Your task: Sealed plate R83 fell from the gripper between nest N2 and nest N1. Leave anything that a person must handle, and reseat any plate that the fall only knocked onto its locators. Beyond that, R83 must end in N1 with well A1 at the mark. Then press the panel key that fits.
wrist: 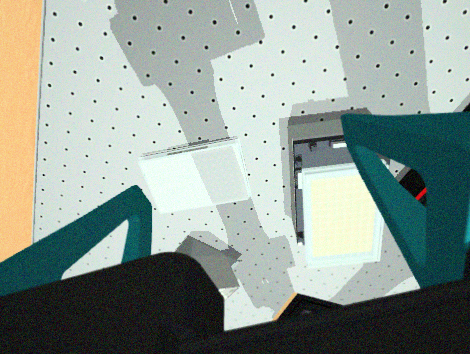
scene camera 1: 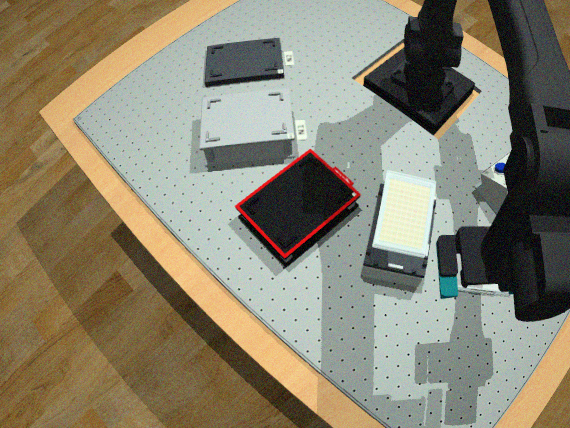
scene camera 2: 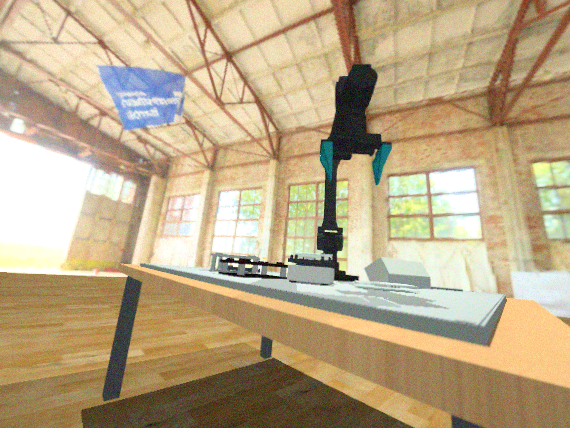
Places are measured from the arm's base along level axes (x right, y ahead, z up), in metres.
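Where they show: gripper, fingertip midpoint: (wrist: 237,164) (scene camera 1: 476,291) (scene camera 2: 353,182); arm's base, link origin: (scene camera 1: 422,83).
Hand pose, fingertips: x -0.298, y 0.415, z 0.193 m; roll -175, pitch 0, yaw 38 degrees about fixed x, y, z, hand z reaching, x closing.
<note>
Each offset is from my fingertips to the top centre of the thing. "*": to the spot under its first point.
A plate with cream wells and a pale rim @[* dx +0.155, dy -0.100, dz -0.138 m] (scene camera 1: 406,215) (wrist: 341,217) lies on a dark-topped grey nest @[* dx +0.120, dy -0.027, dz -0.154 m] (scene camera 1: 396,267) (wrist: 320,152), with one end of the nest top uncovered. No plate lies on the raised light-grey nest N1 @[dx +0.488, dy -0.094, dz -0.149 m] (scene camera 1: 247,117) or the low dark nest N2 @[dx +0.635, dy -0.234, dz -0.191 m] (scene camera 1: 243,60). A flat whitish translucent piece @[dx -0.008, dy -0.145, dz -0.200 m] (scene camera 1: 482,288) (wrist: 220,175) lies on the perforated top; I cannot read R83 or a mark on either piece. My gripper (scene camera 1: 479,291) (scene camera 2: 352,182) (wrist: 237,164) is open and empty, high above the table. In scene camera 1 the arm hides most of the whitish piece.
A black platform with a red border @[dx +0.314, dy -0.030, dz -0.168 m] (scene camera 1: 298,202) stands between N1 and the cream-welled plate. A grey panel box @[dx +0.019, dy -0.370, dz -0.130 m] (scene camera 1: 492,195) (scene camera 2: 397,272) (wrist: 212,260) stands beyond the whitish piece; its blue key @[dx +0.062, dy -0.305, dz -0.139 m] (scene camera 1: 500,167) shows, the rest is hidden by the arm. The arm base (scene camera 1: 419,90) is behind.
</note>
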